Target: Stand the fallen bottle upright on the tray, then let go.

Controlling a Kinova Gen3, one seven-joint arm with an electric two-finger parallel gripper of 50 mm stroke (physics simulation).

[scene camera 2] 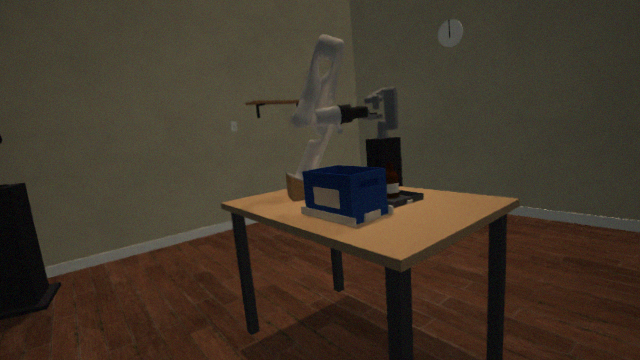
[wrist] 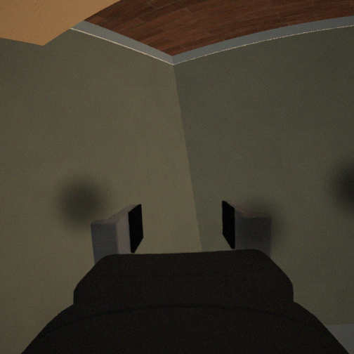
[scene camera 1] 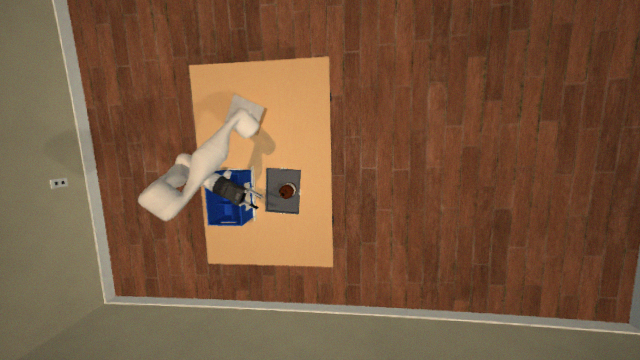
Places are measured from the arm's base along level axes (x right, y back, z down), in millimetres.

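Pixels of known places: gripper, fingertip midpoint: [scene camera 2: 379,115] [scene camera 1: 259,203].
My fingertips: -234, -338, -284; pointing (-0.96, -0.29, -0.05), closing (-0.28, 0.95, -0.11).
Ahead of a thing's pixels: the offset from my fingertips to its top centre, as dx, dy, dz. "pt": to the spot under its first point. Level surfaces: height alone.
The brown bottle {-42, +0, +214} [scene camera 1: 287,191] [scene camera 2: 392,177] with a white label stands upright on the grey tray {-5, -17, +348} [scene camera 1: 276,206] [scene camera 2: 413,196]. Its lower left part is partly hidden behind the blue crate in the second scene view. My gripper [scene camera 1: 259,202] [scene camera 2: 380,116] [wrist: 181,219] is open and empty. It points sideways, well above the table and higher than the bottle, on the crate side of the tray and apart from the bottle. The bottle and the tray do not show in the wrist view.
A blue crate {+258, -81, +198} [scene camera 1: 216,214] [scene camera 2: 370,194] stands in a white holder {pt +355, -132, +351} [scene camera 2: 330,215] beside the tray, below my wrist. The wooden table {dz +374} [scene camera 1: 300,240] [scene camera 2: 440,220] [wrist: 40,20] carries them. A pale slab [scene camera 1: 239,102] lies near the arm. A dark pedestal [scene camera 2: 384,152] shows behind the table.
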